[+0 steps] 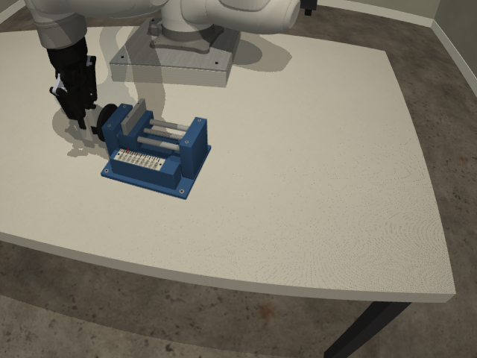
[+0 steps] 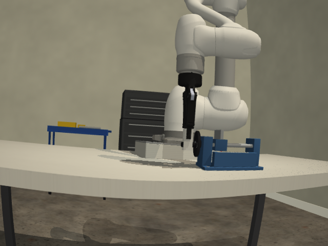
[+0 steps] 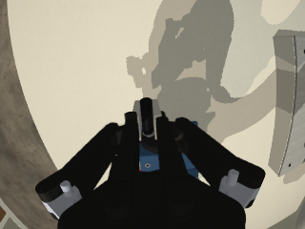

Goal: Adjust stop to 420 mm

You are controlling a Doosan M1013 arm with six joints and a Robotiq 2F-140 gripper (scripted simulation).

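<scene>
The stop block lies 1 cm behind my hand and 11 cm to the left of it. From my hand the other things lie so: black handwheel 1 cm behind, 2 cm to the left, 2 cm below.
</scene>
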